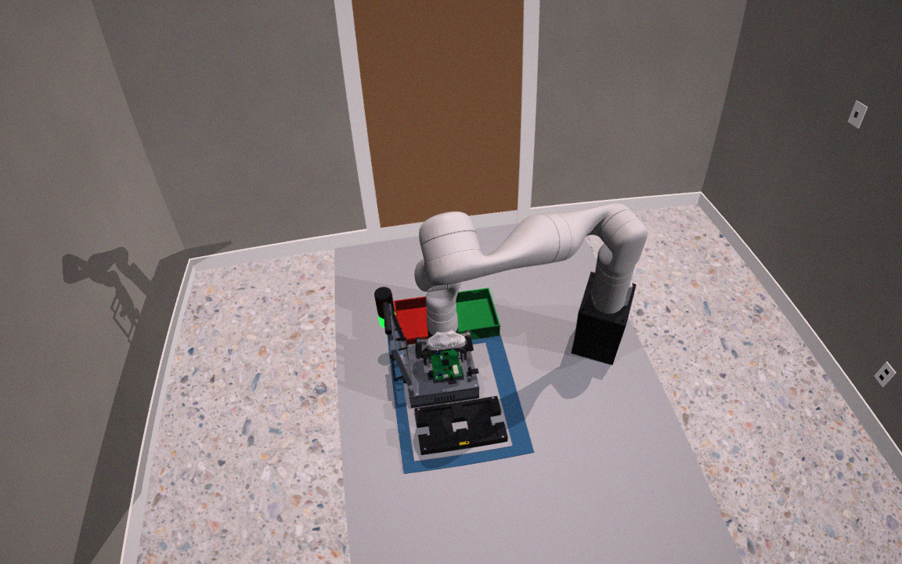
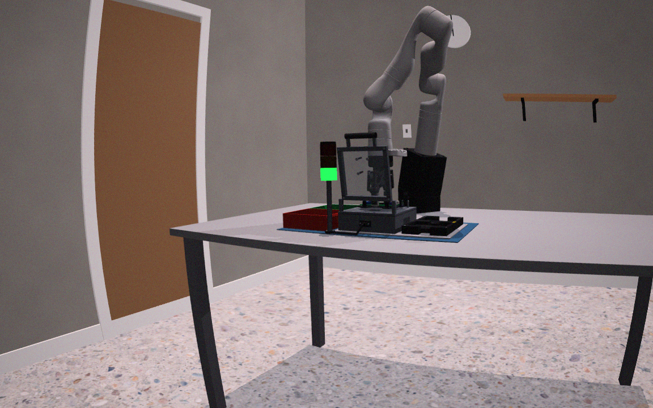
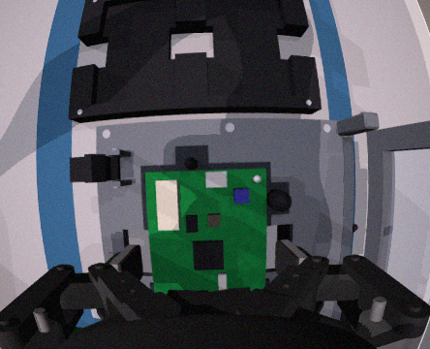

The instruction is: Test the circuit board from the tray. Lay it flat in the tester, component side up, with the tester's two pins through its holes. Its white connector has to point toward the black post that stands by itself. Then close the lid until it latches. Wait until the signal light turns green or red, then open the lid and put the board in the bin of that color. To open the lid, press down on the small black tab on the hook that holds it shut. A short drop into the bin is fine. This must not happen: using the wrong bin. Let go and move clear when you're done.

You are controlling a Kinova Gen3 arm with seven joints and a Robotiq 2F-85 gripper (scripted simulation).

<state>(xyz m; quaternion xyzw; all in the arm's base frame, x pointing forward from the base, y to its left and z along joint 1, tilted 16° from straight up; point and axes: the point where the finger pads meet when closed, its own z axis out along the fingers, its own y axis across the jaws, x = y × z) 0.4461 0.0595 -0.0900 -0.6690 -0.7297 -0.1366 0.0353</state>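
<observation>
Right now my hand is right at the green circuit board. Also, from my hand: red bin 7 cm ahead, 19 cm to the right, 6 cm below; latch hook 7 cm behind, 5 cm to the left, 1 cm above; lid 11 cm ahead, 1 cm to the left, 11 cm above.
</observation>
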